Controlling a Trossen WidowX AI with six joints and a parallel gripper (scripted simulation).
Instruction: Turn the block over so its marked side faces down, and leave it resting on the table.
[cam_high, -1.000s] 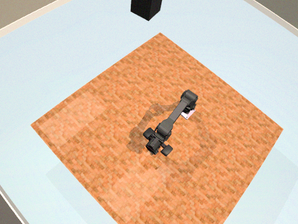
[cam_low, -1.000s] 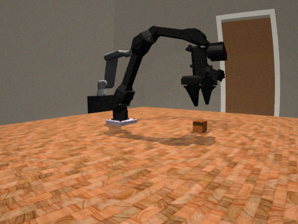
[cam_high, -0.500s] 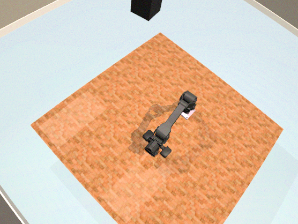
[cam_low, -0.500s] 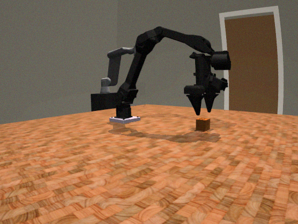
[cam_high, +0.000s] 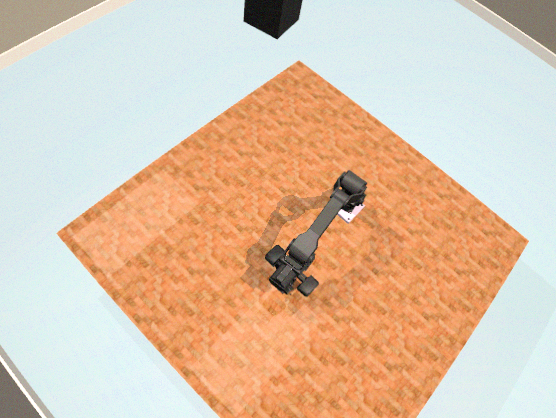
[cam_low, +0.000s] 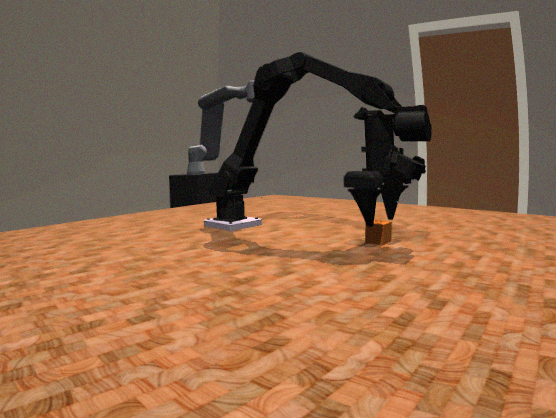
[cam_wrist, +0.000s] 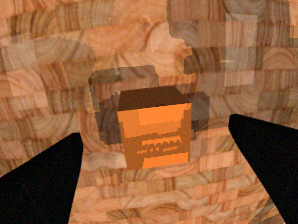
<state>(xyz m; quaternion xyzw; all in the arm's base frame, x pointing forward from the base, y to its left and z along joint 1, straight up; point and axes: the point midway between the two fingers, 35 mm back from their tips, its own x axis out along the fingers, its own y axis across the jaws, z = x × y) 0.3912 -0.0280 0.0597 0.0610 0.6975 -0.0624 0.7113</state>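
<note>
Now: gripper tip 20 mm above the orange block and 10 mm past it.
</note>
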